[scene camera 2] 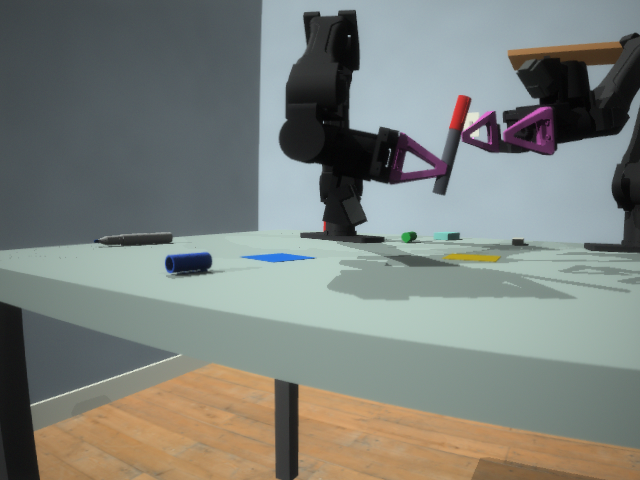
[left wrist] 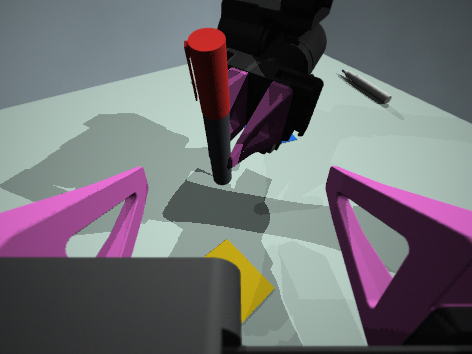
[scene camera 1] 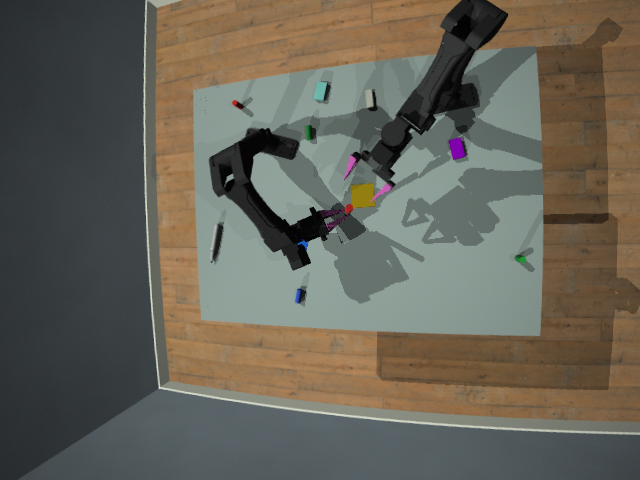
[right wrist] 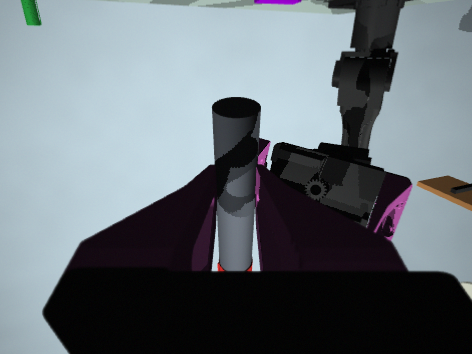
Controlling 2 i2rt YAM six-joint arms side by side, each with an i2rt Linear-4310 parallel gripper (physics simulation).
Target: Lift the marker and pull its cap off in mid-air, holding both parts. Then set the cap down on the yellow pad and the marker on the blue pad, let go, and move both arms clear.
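Pixels of known places: left gripper, between the fingertips: [scene camera 2: 481,137] [left wrist: 236,176] [scene camera 1: 357,190]; right gripper, between the fingertips: [scene camera 2: 445,170] [left wrist: 219,158] [right wrist: 236,176]; left arm's base, origin of its link: [scene camera 1: 443,101]; right arm's base, origin of its link: [scene camera 2: 340,239] [scene camera 1: 270,143].
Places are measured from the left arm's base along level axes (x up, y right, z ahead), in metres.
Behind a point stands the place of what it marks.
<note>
My right gripper [scene camera 1: 343,214] {x 0.124, y 0.346, z 0.297 m} [scene camera 2: 444,167] {x 0.124, y 0.346, z 0.297 m} [right wrist: 236,176] {x 0.124, y 0.346, z 0.297 m} is shut on the marker's dark grey body [scene camera 2: 448,155] {x 0.144, y 0.342, z 0.305 m} [left wrist: 218,150] {x 0.144, y 0.335, z 0.290 m} [right wrist: 235,145] {x 0.104, y 0.361, z 0.300 m}, high above the table. The marker is slightly tilted, with its red cap [scene camera 1: 348,208] {x 0.227, y 0.324, z 0.293 m} [scene camera 2: 460,111] {x 0.204, y 0.326, z 0.301 m} [left wrist: 212,85] {x 0.204, y 0.320, z 0.285 m} on the upper end. My left gripper [scene camera 1: 358,190] {x 0.177, y 0.299, z 0.246 m} [scene camera 2: 484,134] {x 0.177, y 0.299, z 0.246 m} [left wrist: 236,176] {x 0.177, y 0.299, z 0.246 m} is open and empty, to the right of the marker in scene camera 2, its fingers apart from the cap. The yellow pad [scene camera 1: 361,198] {x 0.001, y 0.314, z 0.253 m} [scene camera 2: 473,257] {x 0.001, y 0.307, z 0.249 m} [left wrist: 257,287] {x 0.001, y 0.330, z 0.218 m} lies on the table. The blue pad [scene camera 1: 303,244] {x 0.000, y 0.540, z 0.370 m} [scene camera 2: 279,257] {x 0.001, y 0.562, z 0.371 m} [left wrist: 290,139] {x 0.001, y 0.573, z 0.326 m} is partly hidden by the right arm in scene camera 1.
A grey marker [scene camera 1: 216,241] {x 0.014, y 0.870, z 0.303 m} [scene camera 2: 135,238] {x 0.012, y 0.875, z 0.315 m} [left wrist: 367,87] {x 0.013, y 0.867, z 0.295 m} lies near the table's left edge. A blue cylinder [scene camera 1: 298,296] {x 0.021, y 0.585, z 0.544 m} [scene camera 2: 188,262] {x 0.013, y 0.580, z 0.553 m} lies near the front. Turquoise [scene camera 1: 321,90] {x 0.015, y 0.377, z -0.131 m}, white [scene camera 1: 370,98] {x 0.012, y 0.223, z -0.061 m} and purple [scene camera 1: 457,148] {x 0.015, y -0.010, z 0.160 m} blocks and a green cylinder [scene camera 1: 308,132] {x 0.021, y 0.446, z 0.001 m} lie toward the back.
</note>
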